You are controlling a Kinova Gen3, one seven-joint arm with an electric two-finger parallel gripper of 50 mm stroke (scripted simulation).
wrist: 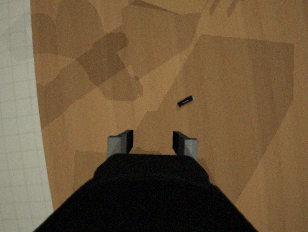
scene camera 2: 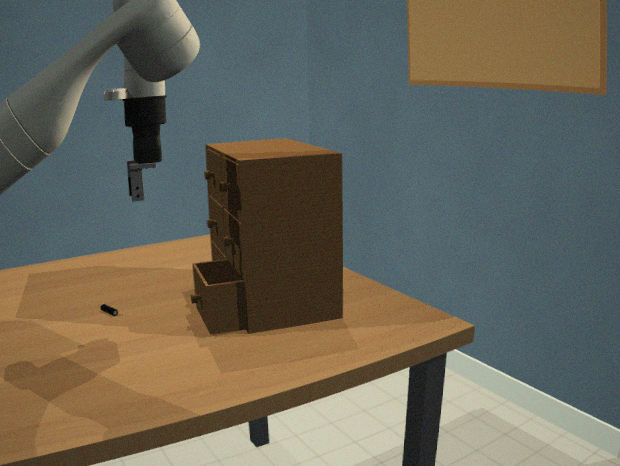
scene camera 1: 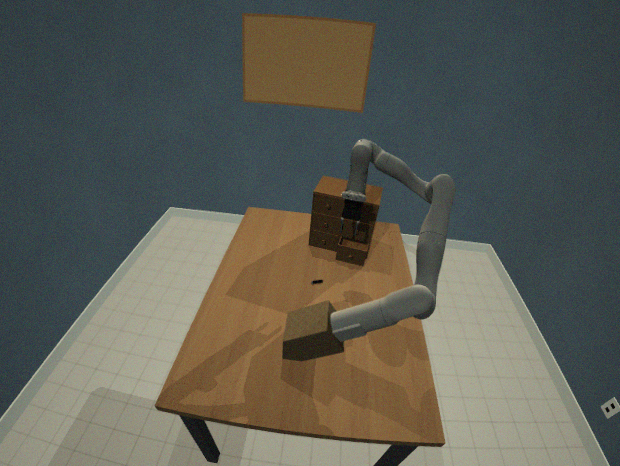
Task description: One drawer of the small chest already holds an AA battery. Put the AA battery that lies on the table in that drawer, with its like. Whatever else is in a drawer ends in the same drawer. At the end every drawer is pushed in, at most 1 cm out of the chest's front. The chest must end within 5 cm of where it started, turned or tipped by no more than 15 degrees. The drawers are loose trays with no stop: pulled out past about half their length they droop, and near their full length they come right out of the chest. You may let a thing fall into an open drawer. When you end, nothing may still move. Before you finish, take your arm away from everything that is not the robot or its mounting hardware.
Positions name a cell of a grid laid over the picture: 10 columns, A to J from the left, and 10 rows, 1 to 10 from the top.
Note:
In view: my gripper (scene camera 2: C5) and a wooden chest (scene camera 2: E5).
The wooden chest also shows in scene camera 1 (scene camera 1: F5). My gripper is seen too in the wrist view (wrist: E7).

